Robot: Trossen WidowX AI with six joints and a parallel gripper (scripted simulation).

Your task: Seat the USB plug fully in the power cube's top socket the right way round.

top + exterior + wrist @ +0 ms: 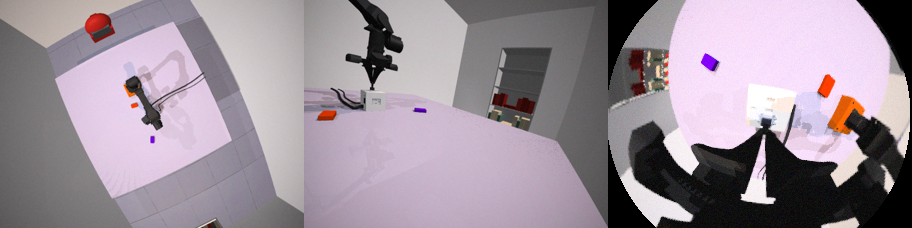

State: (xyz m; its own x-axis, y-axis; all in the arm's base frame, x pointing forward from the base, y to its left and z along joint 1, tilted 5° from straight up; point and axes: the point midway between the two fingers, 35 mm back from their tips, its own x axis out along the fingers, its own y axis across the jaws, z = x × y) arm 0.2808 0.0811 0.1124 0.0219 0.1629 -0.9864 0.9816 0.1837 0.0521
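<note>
Now: the USB plug 20 mm below my gripper tip. The rest, counted from my gripper tip: purple block 200 mm ahead, 80 mm to the right, 100 mm below; orange block 140 mm behind, 130 mm to the right, 100 mm below.
</note>
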